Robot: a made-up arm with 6 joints.
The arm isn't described. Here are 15 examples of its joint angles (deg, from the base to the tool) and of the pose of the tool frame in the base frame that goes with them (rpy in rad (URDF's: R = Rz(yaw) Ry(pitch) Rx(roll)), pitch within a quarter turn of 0, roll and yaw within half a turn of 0; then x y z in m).
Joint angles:
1: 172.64 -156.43 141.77 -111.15 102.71 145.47
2: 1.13 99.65 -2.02 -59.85 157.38 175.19
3: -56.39 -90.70 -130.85 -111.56 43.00 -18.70
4: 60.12 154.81 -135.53 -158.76 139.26 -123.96
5: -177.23 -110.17 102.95 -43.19 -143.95 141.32
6: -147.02 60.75 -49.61 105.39 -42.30 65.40
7: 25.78 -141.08 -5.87 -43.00 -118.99 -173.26
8: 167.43 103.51 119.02 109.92 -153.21 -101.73
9: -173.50 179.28 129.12 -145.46 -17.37 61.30
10: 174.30 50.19 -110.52 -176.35 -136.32 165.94
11: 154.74 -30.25 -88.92 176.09 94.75 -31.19
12: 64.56 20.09 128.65 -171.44 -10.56 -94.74
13: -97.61 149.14 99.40 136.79 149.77 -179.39
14: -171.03 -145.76 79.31 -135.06 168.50 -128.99
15: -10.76 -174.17 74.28 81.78 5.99 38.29
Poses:
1: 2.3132 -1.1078 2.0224 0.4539 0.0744 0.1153
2: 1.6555 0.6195 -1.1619 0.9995 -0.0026 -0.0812
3: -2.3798 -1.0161 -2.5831 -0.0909 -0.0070 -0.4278
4: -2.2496 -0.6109 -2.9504 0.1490 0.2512 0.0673
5: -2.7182 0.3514 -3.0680 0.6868 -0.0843 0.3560
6: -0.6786 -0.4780 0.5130 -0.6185 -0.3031 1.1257
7: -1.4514 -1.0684 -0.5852 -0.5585 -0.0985 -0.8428
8: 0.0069 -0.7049 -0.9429 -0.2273 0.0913 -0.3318
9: 0.6451 -0.1840 1.6456 0.5906 -0.0062 0.0614
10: -0.8761 1.1850 2.1741 -0.1008 -0.0394 0.8300
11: 2.8617 -0.5329 -2.9461 0.6290 -0.3563 0.1543
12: 2.7804 -0.0483 2.6472 0.2094 0.5474 -0.0475
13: 1.6102 0.8686 0.2493 0.1181 0.0802 -0.6156
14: 3.0938 1.0222 -0.0651 0.7208 0.0995 -0.2223
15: -1.7497 0.5008 1.1916 -0.8229 0.2180 -0.6004
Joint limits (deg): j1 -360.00..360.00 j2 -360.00..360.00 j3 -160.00..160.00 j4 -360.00..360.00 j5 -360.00..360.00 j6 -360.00..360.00
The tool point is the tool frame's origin. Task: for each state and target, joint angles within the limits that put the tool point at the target. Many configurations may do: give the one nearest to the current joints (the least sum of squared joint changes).
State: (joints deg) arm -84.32 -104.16 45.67 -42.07 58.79 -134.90
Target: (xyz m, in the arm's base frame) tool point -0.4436 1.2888 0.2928
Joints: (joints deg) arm -70.41 -86.72 5.40 -42.24 12.02 -134.90
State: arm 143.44 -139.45 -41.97 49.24 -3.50 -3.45
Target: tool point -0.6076 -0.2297 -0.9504
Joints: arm 195.69 -180.62 -53.36 50.57 6.23 -3.45
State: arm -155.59 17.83 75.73 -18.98 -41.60 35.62
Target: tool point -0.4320 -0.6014 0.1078
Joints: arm -132.78 19.83 123.81 -24.76 -39.35 35.62
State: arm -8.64 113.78 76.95 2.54 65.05 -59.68
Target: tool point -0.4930 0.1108 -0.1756
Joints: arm -7.26 163.27 115.12 2.30 62.11 -59.68
